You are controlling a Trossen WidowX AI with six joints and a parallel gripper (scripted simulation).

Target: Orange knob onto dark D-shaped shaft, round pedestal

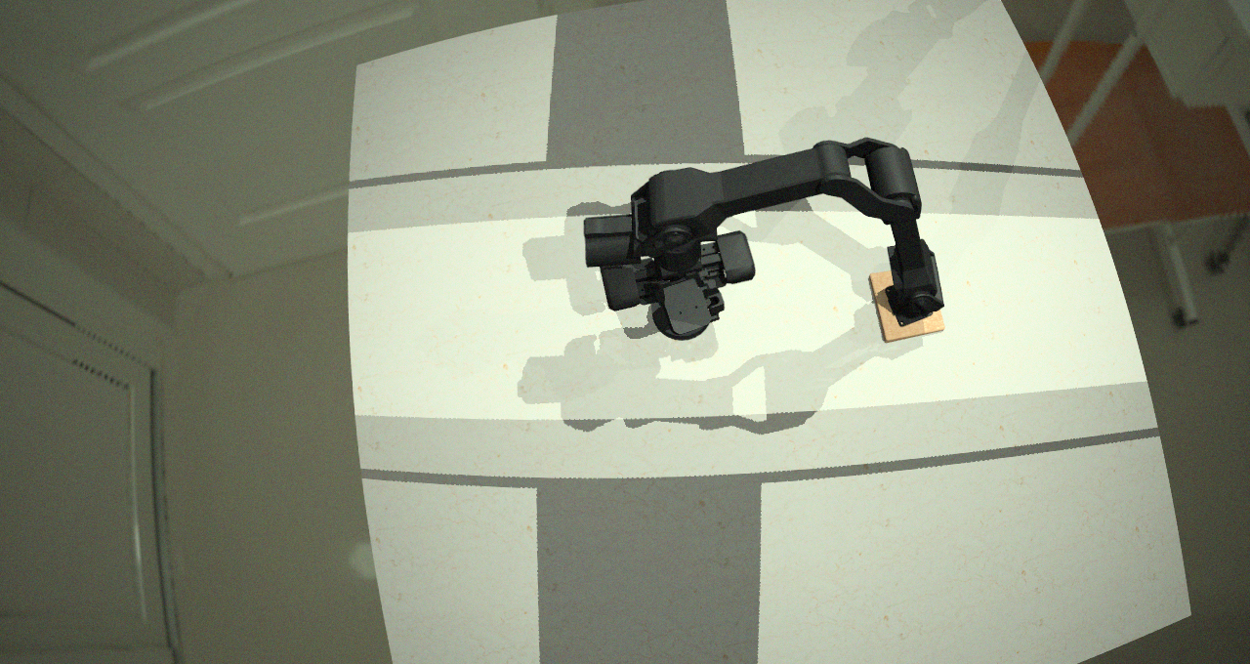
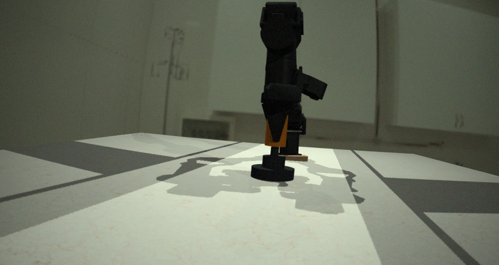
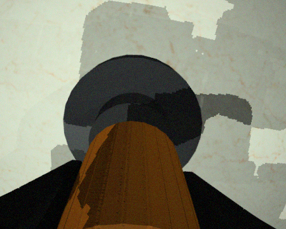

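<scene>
The orange knob is 20 mm above my gripper tip. Round my gripper tip: pedestal: 40 mm below.
</scene>
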